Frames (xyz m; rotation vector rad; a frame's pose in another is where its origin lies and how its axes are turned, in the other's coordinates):
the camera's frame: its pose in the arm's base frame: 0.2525 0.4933 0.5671 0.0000 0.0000 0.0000
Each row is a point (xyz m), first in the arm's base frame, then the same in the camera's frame.
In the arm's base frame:
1: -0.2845 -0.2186 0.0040
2: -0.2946 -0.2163 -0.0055
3: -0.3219 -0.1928 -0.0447
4: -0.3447 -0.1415 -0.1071
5: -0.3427 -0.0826 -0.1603
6: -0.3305 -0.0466 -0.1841
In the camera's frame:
1: -0.5370 -0.7119 -0.5631
2: -0.5471 -0.7096 -0.5726
3: -0.5744 -0.6861 -0.6118
4: -0.5972 -0.6348 -0.6742
5: -0.5952 -0.5759 -0.7274
6: -0.5830 -0.5399 -0.7512

